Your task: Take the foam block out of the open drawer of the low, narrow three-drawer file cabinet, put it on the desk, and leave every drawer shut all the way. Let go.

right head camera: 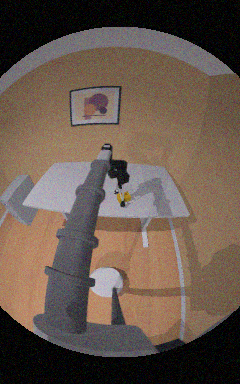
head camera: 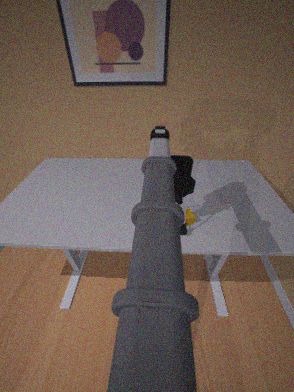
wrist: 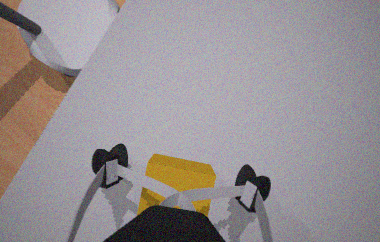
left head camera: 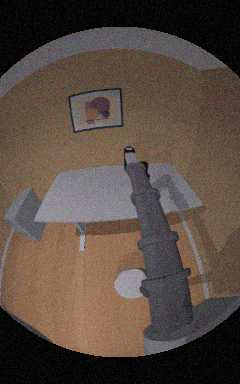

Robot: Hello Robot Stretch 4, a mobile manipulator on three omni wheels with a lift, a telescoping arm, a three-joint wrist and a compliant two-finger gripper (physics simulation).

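Observation:
The yellow foam block [head camera: 190, 216] [right head camera: 126, 197] [wrist: 179, 174] is on the light grey desk [head camera: 90, 200] [left head camera: 85, 195] [right head camera: 60, 185] [wrist: 300, 100], in the right half near the front edge in the head camera view. My gripper [right head camera: 120, 198] [wrist: 182, 168] is open around the block, with a fingertip on either side and a gap to the block on both sides in the wrist view. The arm hides part of the gripper in the head camera view. The file cabinet's drawers cannot be made out in these views.
A grey box-like piece [left head camera: 25, 215] [right head camera: 19, 200] is at the desk's left end. A round white object [left head camera: 131, 283] [right head camera: 106, 282] [wrist: 70, 30] is on the floor in front of the desk. A framed picture [head camera: 120, 42] [left head camera: 96, 110] [right head camera: 95, 106] hangs on the wall behind.

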